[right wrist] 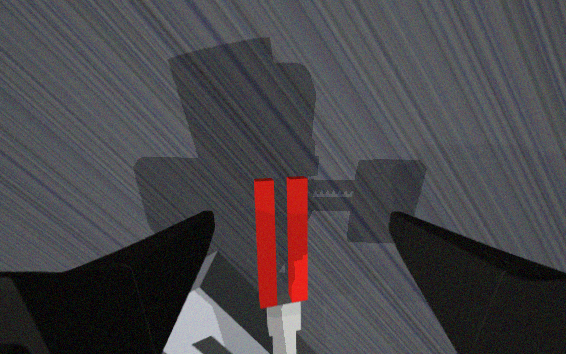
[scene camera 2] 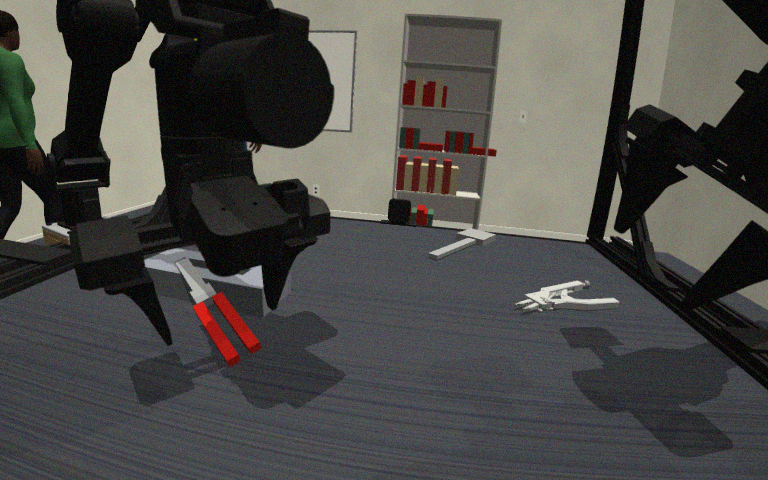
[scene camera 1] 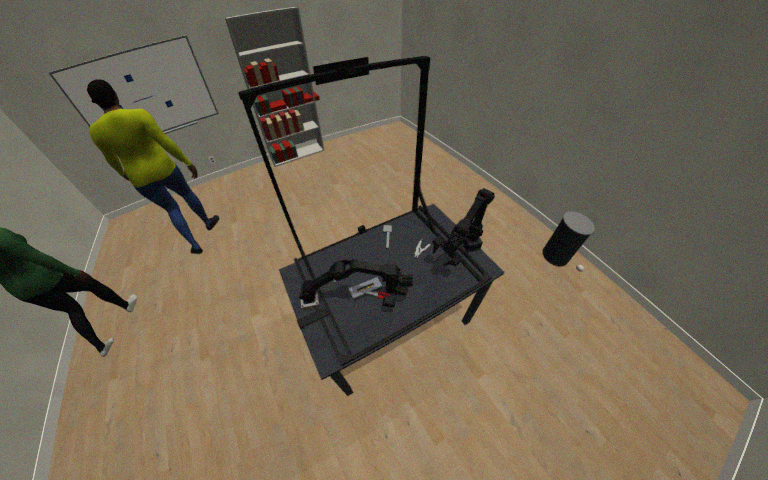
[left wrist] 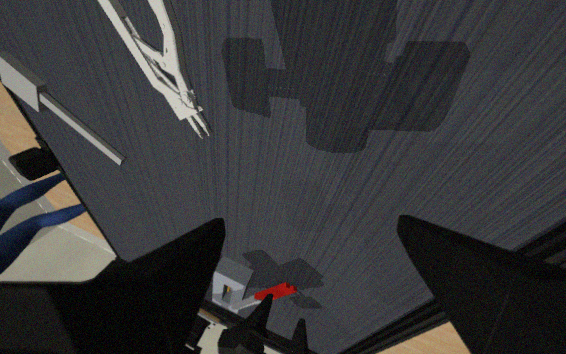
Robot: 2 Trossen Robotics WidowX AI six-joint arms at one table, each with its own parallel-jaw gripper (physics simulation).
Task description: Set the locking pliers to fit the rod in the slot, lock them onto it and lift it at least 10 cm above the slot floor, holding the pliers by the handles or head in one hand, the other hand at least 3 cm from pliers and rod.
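Pixels of known places: left gripper, fingertip midpoint: (scene camera 2: 648, 264) (scene camera 1: 438, 259) (left wrist: 310, 224); right gripper, fingertip midpoint: (right wrist: 301, 219) (scene camera 2: 223, 324) (scene camera 1: 390, 296) (left wrist: 287, 306); left arm's base, link origin: (scene camera 1: 472, 238); right arm's base, link origin: (scene camera 1: 309, 298) (left wrist: 200, 319).
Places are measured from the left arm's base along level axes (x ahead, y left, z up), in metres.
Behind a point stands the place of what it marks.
Observation:
The pale locking pliers (scene camera 1: 418, 249) @(x 0.352, y -0.056, z -0.063 m) (scene camera 2: 557, 298) @(x 0.348, y -0.031, z -0.058 m) (left wrist: 171, 57) @(x 0.327, y -0.042, z -0.058 m) lie on the table with their handles spread. A grey slotted block (scene camera 1: 356, 291) @(x 0.799, y 0.160, z -0.036 m) (scene camera 2: 249, 295) @(x 0.664, y 0.167, z -0.047 m) (left wrist: 235, 272) @(x 0.655, y 0.134, z -0.051 m) (right wrist: 194, 316) @(x 0.671, y 0.146, z -0.036 m) stands at the table's other side. A small yellowish piece, seemingly the rod (scene camera 1: 367, 286) @(x 0.739, y 0.142, z -0.059 m) (left wrist: 227, 290) @(x 0.782, y 0.147, z -0.057 m), shows in its slot. My left gripper (scene camera 1: 440, 255) @(x 0.304, y 0.129, z 0.050 m) (scene camera 2: 655, 267) @(x 0.304, y 0.129, z 0.050 m) (left wrist: 310, 224) @(x 0.304, y 0.129, z 0.050 m) is open and empty above the table, beside the locking pliers. My right gripper (scene camera 2: 220, 325) @(x 0.623, y 0.244, z -0.032 m) (right wrist: 301, 219) @(x 0.623, y 0.244, z -0.032 m) is open and empty, above red-handled pliers and near the block; its fingertips are unclear in scene camera 1.
Red-handled pliers (scene camera 1: 384, 294) @(x 0.650, y 0.215, z -0.046 m) (scene camera 2: 214, 331) @(x 0.648, y 0.233, z -0.052 m) (left wrist: 276, 291) @(x 0.628, y 0.217, z -0.048 m) (right wrist: 265, 240) @(x 0.638, y 0.214, z -0.046 m) lie against the block. A pale hammer (scene camera 1: 387, 236) @(x 0.517, y -0.217, z -0.060 m) (scene camera 2: 451, 248) @(x 0.522, y -0.172, z -0.061 m) (left wrist: 82, 129) @(x 0.516, y -0.188, z -0.061 m) lies towards the far edge, near a small black box (scene camera 1: 361, 229) (scene camera 2: 399, 211) @(x 0.669, y -0.297, z -0.039 m) (left wrist: 34, 163) @(x 0.662, y -0.300, z -0.036 m). A black frame (scene camera 1: 420, 135) @(x 0.262, y -0.396, z 0.549 m) spans the table.

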